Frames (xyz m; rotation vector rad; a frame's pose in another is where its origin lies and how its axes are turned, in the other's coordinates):
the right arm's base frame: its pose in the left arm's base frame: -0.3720 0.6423 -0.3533 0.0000 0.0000 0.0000
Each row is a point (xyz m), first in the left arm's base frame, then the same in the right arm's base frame.
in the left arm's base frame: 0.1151 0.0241 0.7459
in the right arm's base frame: 0.4871 -0.6182 1.0992
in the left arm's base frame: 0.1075 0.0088 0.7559
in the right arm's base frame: 0.4795 -0.6335 1.1092
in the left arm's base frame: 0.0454 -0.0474 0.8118
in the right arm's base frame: 0.4174 -0.6897 1.1651
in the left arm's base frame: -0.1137 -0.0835 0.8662
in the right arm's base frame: 0.2583 -0.7258 1.2195
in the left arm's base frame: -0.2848 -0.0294 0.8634
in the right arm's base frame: 0.0872 -0.6717 1.2167
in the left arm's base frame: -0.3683 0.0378 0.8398
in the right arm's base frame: 0.0037 -0.6045 1.1931
